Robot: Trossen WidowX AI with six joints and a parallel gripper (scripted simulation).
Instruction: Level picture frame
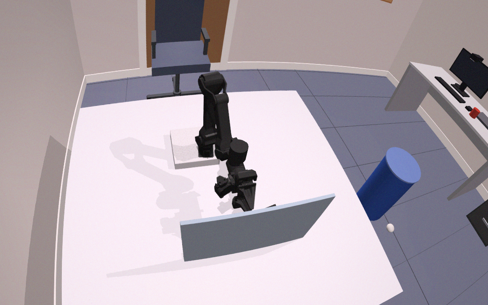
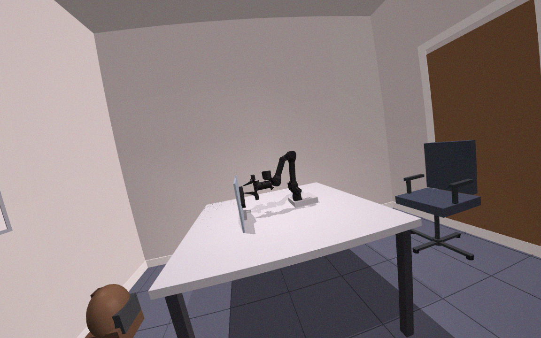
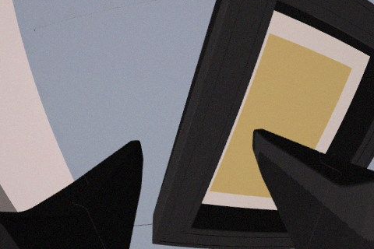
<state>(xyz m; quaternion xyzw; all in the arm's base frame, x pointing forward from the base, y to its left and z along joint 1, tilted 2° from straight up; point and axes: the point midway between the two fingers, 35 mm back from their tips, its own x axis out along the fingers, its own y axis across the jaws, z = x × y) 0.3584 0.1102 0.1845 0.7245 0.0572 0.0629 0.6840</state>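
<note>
My gripper tip is now 20 mm short of the picture frame, 20 mm to the right of it and 50 mm above it. From my gripper tip the other things lie so: wall panel (30 mm ahead, 20 mm to the left, 60 mm below).
</note>
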